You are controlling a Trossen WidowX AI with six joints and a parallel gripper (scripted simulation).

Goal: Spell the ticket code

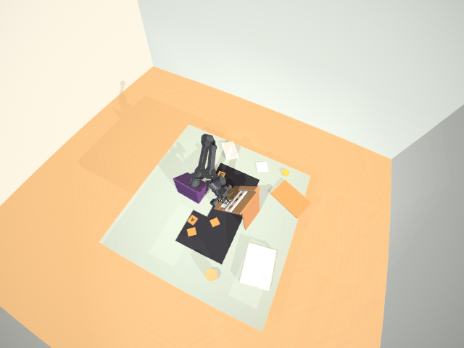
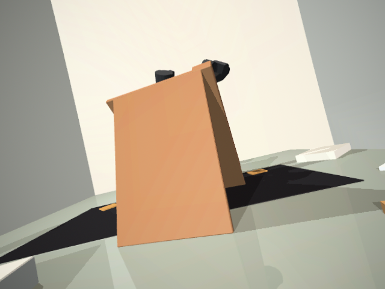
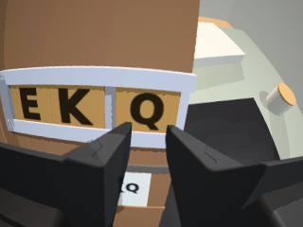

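My gripper tip is 30 mm short of the orange tile marked q, 10 mm to the left of it and 30 mm above it. From my gripper tip the other things lie so: white ticket: 20 mm behind, 40 mm to the left, 120 mm below; black mat: 80 mm behind, 30 mm to the left, 210 mm below; white block: 360 mm ahead, 300 mm to the right, 190 mm below.
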